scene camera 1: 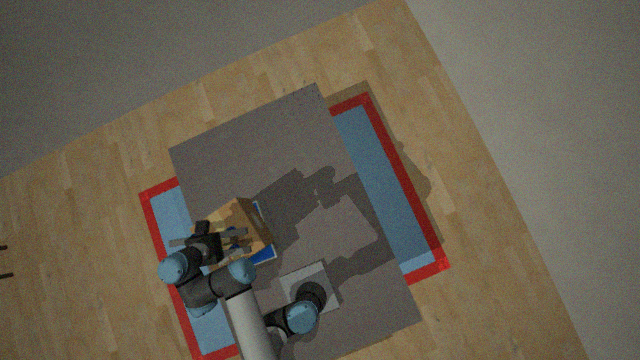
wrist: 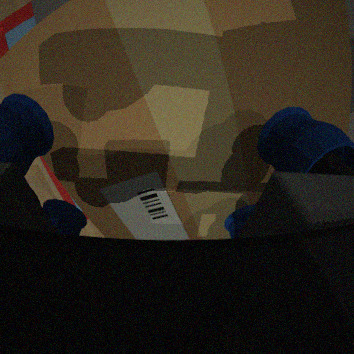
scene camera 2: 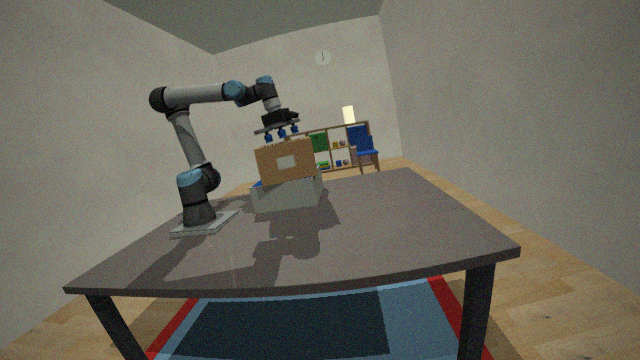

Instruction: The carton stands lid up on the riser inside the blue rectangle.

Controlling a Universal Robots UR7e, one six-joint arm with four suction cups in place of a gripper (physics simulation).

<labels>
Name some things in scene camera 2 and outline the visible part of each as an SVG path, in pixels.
A brown cardboard carton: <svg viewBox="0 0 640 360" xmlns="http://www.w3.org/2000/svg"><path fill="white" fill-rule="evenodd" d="M310 137L283 141L254 149L263 187L318 175Z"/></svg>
A grey riser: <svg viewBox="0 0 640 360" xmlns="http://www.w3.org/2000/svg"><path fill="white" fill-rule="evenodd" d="M320 165L316 165L318 172L316 176L264 187L261 180L249 187L255 213L317 206L324 188Z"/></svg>
</labels>
